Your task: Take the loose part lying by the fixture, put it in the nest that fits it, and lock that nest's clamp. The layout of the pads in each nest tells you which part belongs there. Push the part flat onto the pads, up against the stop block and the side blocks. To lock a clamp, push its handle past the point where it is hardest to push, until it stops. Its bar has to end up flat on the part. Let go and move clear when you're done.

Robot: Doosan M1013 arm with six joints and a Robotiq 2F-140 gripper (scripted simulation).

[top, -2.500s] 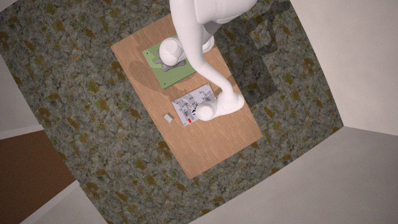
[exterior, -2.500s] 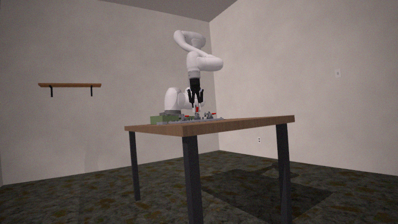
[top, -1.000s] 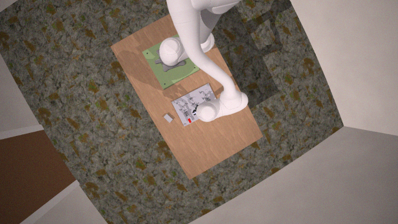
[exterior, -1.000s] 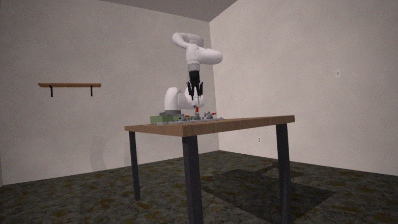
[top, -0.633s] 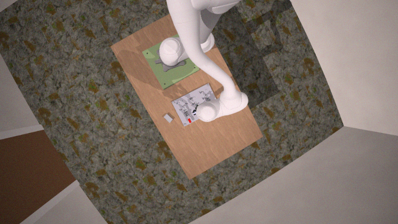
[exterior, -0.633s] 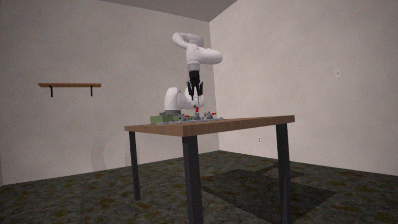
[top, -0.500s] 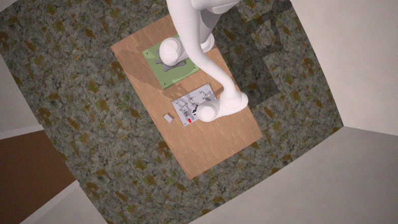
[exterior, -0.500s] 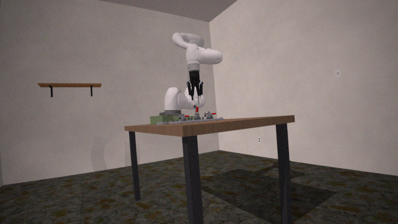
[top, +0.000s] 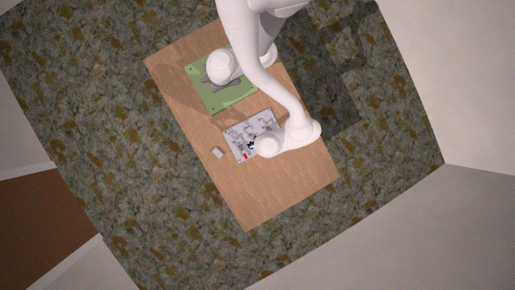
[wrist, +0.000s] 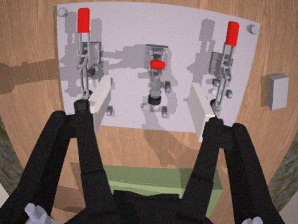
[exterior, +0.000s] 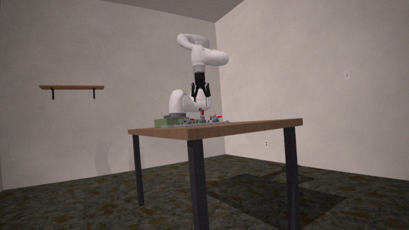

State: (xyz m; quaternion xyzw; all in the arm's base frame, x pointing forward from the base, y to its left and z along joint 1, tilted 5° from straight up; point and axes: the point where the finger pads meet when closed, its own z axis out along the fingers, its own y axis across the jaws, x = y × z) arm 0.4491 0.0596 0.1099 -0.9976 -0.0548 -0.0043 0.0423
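The loose part lies 27 cm to the right of my hand and 15 cm below it. Round my hand: grey fixture plate (15 cm below, 2 cm behind, 1 cm to the right).
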